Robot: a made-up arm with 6 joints.
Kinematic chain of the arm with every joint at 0, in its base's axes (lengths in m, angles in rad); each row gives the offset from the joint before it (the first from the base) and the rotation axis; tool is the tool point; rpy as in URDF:
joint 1: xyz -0.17 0 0.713 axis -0.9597 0.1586 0.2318
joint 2: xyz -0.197 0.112 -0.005 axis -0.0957 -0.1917 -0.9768
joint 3: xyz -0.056 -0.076 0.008 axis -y
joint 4: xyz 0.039 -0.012 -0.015 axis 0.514 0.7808 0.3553
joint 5: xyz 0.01 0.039 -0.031 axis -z
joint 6: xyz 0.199 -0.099 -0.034 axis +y
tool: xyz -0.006 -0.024 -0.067 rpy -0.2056 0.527 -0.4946
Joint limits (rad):
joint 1: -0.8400..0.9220
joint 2: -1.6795..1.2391
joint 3: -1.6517..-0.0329
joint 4: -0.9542..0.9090
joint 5: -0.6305..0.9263
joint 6: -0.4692..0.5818
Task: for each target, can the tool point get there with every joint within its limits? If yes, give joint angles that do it. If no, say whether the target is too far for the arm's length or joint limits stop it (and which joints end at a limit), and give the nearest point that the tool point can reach.
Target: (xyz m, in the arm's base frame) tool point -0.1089 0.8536 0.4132
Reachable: no: too far | nearest point -0.3263 0.4456 0.6122 | short by 0.503 m
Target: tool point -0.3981 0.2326 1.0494
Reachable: no: joint limits stop it (at a limit: joint 1, joint 2, joint 3, joint 4, joint 5, joint 6) | nearest point -0.2006 0.2885 0.9962 | short by 0.212 m
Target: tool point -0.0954 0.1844 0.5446
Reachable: yes | joints -0.5238 -1.3463 -0.9377 -0.5756 0.3033 -0.2888
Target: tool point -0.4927 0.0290 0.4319
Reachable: yes | joints -0.2846 0.7306 -1.4547 -0.6293 -0.1111 -0.0995
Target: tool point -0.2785 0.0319 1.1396
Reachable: no: joint limits stop it (at a limit: joint 1, joint 3, joint 4, joint 6) | nearest point -0.3159 -0.0378 0.9718 | short by 0.186 m
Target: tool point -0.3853 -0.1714 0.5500
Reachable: yes | joints 0.0862 -0.1985 -1.3974 -0.5346 0.2847 0.4442
